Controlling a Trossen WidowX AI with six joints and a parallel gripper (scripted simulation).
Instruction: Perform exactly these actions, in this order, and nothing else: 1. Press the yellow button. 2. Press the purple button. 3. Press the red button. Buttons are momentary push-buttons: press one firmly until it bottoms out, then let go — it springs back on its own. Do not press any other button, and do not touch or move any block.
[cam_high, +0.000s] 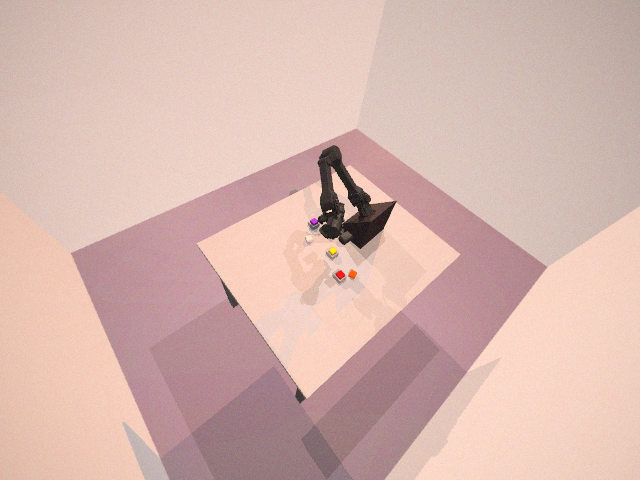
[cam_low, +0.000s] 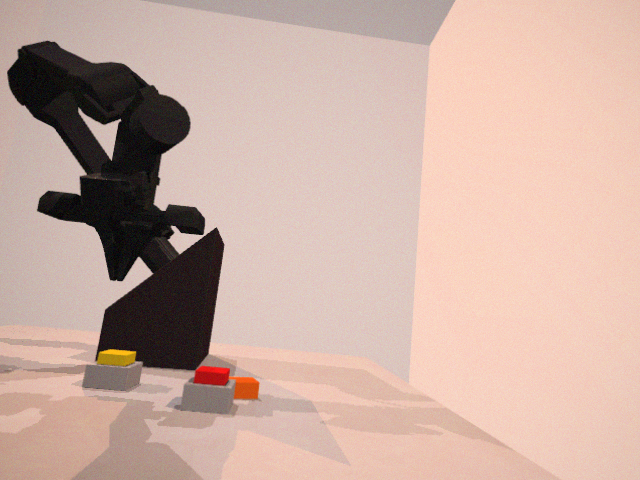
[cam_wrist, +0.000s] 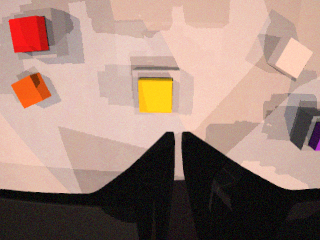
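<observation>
The purple button lies 180 mm to the right of my gripper tip, 90 mm below it and 60 mm behind it. Also, from my gripper tip: white block 130 mm to the right, 110 mm below, 30 mm ahead; red button 140 mm to the left, 100 mm below, 70 mm ahead; yellow button 90 mm below, 20 mm to the left.
</observation>
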